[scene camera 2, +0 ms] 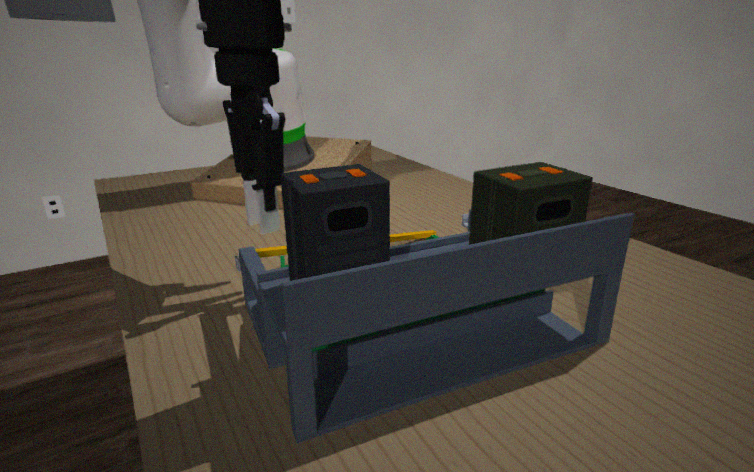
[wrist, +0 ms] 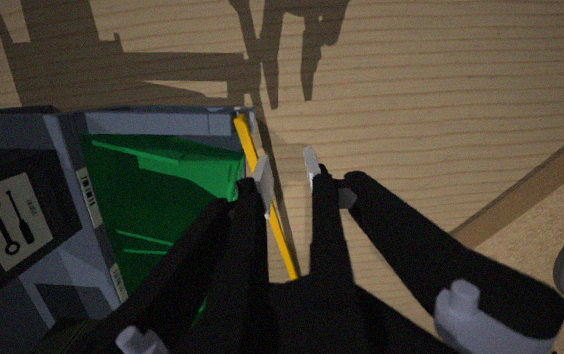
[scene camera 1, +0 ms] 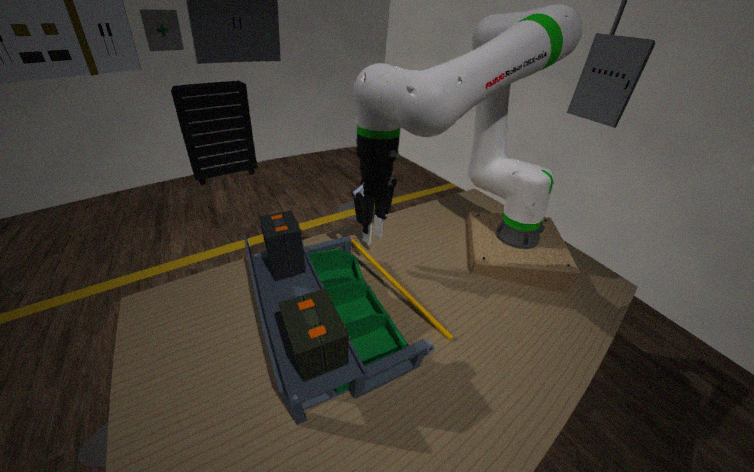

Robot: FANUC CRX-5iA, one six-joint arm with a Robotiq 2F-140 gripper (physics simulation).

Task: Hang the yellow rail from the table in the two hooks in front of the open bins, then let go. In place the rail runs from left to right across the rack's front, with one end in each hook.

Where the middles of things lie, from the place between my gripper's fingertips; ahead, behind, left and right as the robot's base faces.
Scene:
My hand is 2 cm short of the yellow rail (wrist: 240, 122), 14 cm to the right of it and 5 cm above it.

